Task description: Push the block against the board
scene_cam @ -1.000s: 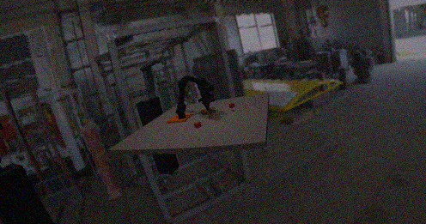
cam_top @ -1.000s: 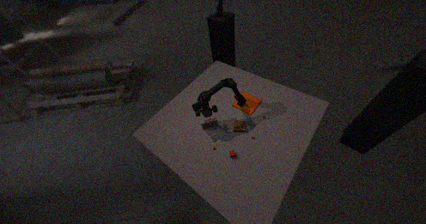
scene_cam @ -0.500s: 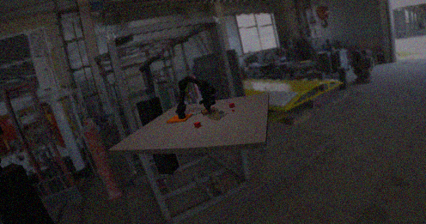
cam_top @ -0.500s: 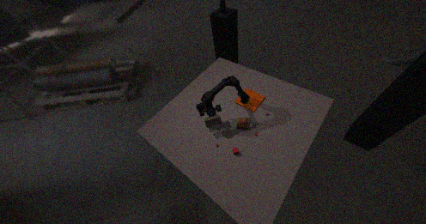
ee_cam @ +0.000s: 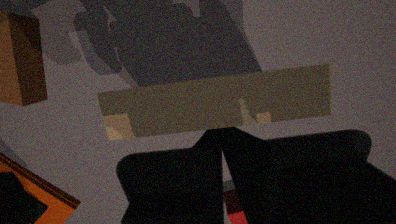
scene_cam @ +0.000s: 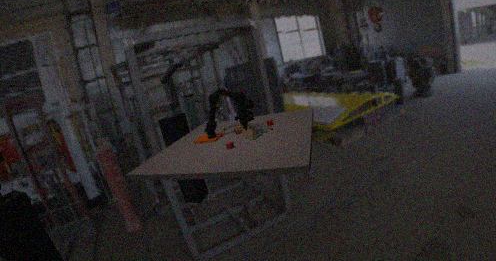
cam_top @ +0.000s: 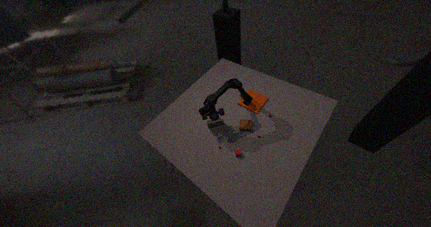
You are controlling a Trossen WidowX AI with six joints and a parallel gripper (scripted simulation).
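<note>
Right now my gripper tip is 10 mm short of the board, 20 mm to the right of it and 30 mm above it. Also, from my gripper tip: square block: 150 mm behind, 220 mm to the left, 70 mm below.
</note>
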